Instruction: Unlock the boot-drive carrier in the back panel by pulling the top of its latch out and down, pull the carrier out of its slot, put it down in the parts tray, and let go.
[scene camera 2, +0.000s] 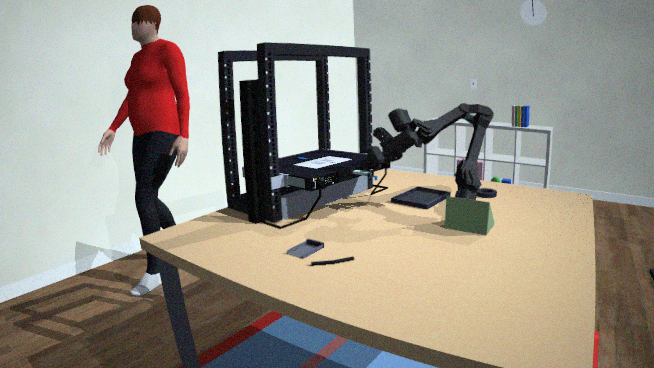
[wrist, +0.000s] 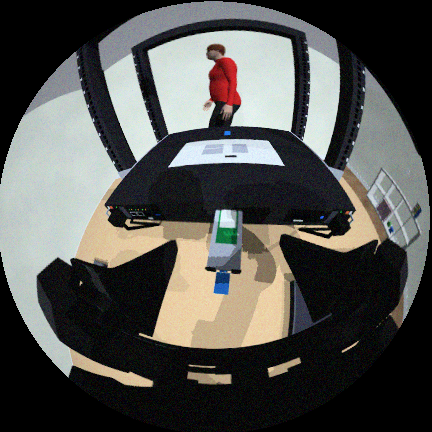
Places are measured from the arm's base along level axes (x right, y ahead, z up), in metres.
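Pixels of known places: gripper, between the fingertips: (scene camera 2: 367, 165) (wrist: 229, 242); arm's base, origin of its link: (scene camera 2: 463, 206).
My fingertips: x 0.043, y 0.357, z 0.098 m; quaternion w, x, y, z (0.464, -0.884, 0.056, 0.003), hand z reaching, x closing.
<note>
Ahead of a thing's pixels: the offset from my fingertips to its top centre.
The boot-drive carrier @(dx +0.002, dy +0.027, dz -0.022 m) (scene camera 2: 362, 172) (wrist: 224, 247), a grey sled with a green board and a white label, sticks out of the back panel of the black chassis (scene camera 2: 325, 154) (wrist: 235, 185). Its blue latch @(dx -0.012, dy -0.025, dz -0.030 m) (scene camera 2: 375, 178) (wrist: 222, 283) extends out from the carrier's outer end. My gripper (scene camera 2: 374, 159) (wrist: 229, 242) is wide open and empty. In the wrist view its fingertips are apart on the left and right of the carrier. The dark parts tray @(dx +0.205, dy -0.144, dz -0.145 m) (scene camera 2: 407, 203) (wrist: 292, 310) lies on the table, partly hidden by the right finger in the wrist view.
The black rack frame (scene camera 2: 267, 125) (wrist: 225, 25) stands around the chassis, with cables near it. A green wedge block (scene camera 2: 467, 215) and a black ring @(dx +0.364, dy -0.387, dz -0.147 m) (scene camera 2: 486, 193) are near the arm's base. A small grey tray @(dx -0.402, dy +0.014, dz -0.148 m) (scene camera 2: 305, 249) and black rod @(dx -0.440, dy -0.090, dz -0.154 m) (scene camera 2: 332, 261) lie nearer the front. A person (scene camera 2: 160, 90) (wrist: 223, 82) is behind.
</note>
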